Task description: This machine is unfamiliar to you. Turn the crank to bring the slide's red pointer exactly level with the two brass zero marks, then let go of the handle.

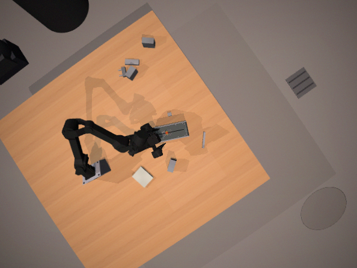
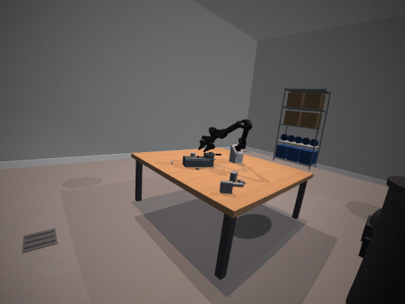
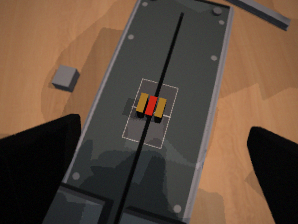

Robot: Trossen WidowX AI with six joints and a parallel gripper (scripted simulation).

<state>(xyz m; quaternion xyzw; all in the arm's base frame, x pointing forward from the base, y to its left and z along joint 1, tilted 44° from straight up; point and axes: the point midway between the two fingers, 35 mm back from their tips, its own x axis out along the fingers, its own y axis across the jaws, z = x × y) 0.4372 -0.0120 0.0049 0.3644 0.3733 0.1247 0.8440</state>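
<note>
My gripper tip is now 50 mm above the red pointer, 30 mm short of it and 10 mm to the right of it. From my gripper tip the other things lie so: small grey cube 120 mm below, 100 mm to the left, 90 mm ahead; then thin grey bar 200 mm ahead, 140 mm to the right, 130 mm below; then dark crank handle 140 mm behind, 80 mm to the left, 20 mm below.
</note>
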